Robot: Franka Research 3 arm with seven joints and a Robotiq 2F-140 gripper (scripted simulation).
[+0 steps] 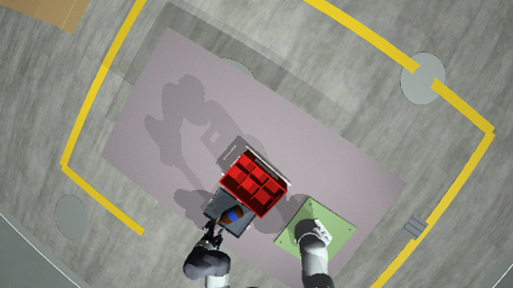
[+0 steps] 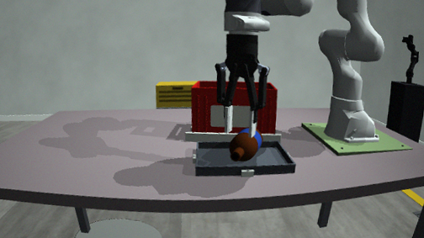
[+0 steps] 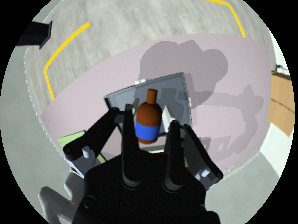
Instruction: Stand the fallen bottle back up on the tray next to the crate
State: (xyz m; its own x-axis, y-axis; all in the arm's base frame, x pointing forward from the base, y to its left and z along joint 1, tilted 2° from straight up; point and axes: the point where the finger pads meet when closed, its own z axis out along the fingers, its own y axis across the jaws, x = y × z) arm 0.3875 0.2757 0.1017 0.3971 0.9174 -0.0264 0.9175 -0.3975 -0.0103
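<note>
My hand is 80 mm above the glass bottle, 40 mm to the left of it and 10 mm past it. Also, from my hand: tray: 110 mm below, 50 mm to the right, 10 mm behind; red crate: 300 mm to the right, 40 mm below, 20 mm ahead.
</note>
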